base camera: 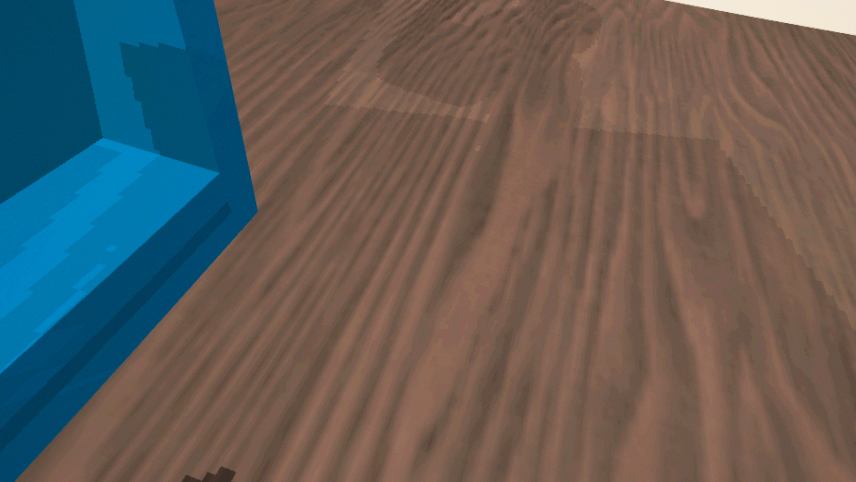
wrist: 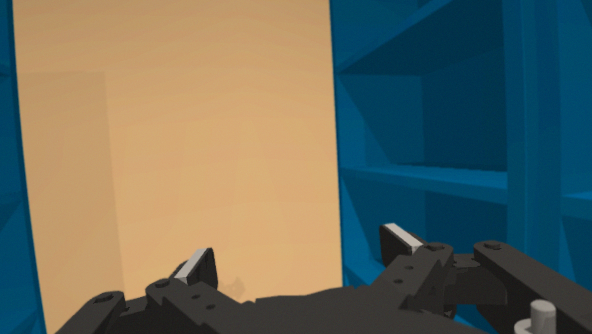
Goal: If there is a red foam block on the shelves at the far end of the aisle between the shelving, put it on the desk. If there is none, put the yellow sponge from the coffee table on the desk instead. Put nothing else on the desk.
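Note:
My gripper is open in the wrist view, with no thing between its fingers. Blue shelving stands on the right of the wrist view, and the parts of its shelves that show hold no object. The edge of another blue shelving unit runs down the far left of that view. The lower corner of a blue shelving unit shows at the left of the base camera view. No red foam block, yellow sponge, coffee table or desk shows in either view.
A tan wall fills the gap between the two blue units in the wrist view. Brown wood-grain floor stretches beside the blue unit in the base camera view. A pale wall shows at the top right there.

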